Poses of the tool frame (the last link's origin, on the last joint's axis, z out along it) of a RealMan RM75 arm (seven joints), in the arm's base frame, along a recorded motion.
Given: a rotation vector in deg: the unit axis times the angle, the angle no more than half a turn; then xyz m.
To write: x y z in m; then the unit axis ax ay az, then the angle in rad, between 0 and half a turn. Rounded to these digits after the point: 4 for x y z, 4 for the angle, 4 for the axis.
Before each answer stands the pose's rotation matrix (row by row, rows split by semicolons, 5 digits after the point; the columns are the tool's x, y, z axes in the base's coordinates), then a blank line. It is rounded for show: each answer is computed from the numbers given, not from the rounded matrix.
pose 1, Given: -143.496 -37.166 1.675 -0.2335 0.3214 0.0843
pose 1, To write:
0.88346 0.44309 -0.15220; 0.45499 -0.73396 0.50427; 0.11173 -0.51475 -0.85003

-0.2335 0.3214 0.0843 -0.9680 -0.2507 0.0113 2.5873
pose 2, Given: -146.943 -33.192 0.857 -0.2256 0.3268 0.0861
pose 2, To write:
0.90908 0.39944 -0.11839; 0.40502 -0.78076 0.47578; 0.09762 -0.48047 -0.87156

-0.2256 0.3268 0.0861 -0.9754 -0.2203 0.0057 2.6293
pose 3, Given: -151.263 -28.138 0.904 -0.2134 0.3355 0.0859
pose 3, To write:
0.93646 0.33861 -0.09153; 0.34379 -0.83425 0.43108; 0.06961 -0.43516 -0.89766

-0.2134 0.3355 0.0859 -0.9831 -0.1829 0.0059 2.6854
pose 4, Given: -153.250 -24.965 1.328 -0.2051 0.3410 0.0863
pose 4, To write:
0.95053 0.29924 -0.08335; 0.30639 -0.85900 0.41017; 0.05114 -0.41542 -0.90819

-0.2051 0.3410 0.0863 -0.9870 -0.1608 0.0086 2.7101
